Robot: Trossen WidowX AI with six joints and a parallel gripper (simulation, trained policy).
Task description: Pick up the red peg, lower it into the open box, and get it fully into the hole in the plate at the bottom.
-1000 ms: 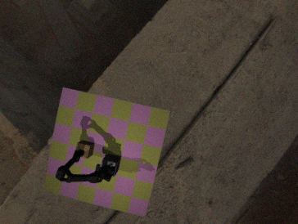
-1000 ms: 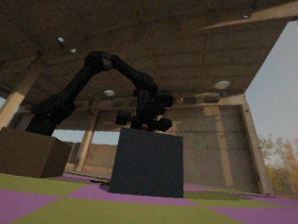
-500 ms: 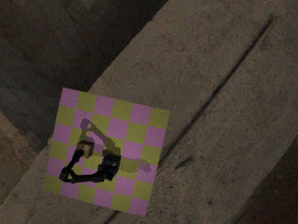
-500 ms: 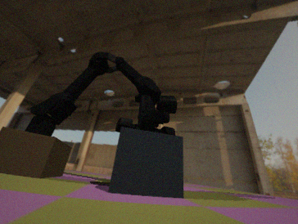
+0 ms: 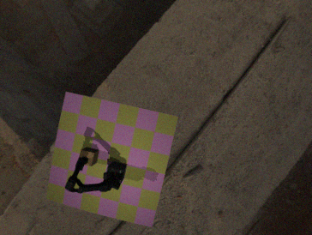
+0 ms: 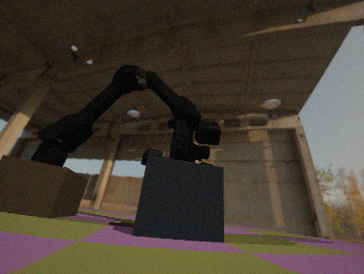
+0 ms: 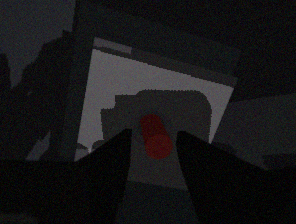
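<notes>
My gripper tip is now 10 mm above the red peg. From my gripper tip the other things lie so: grey plate 20 mm below.
</notes>
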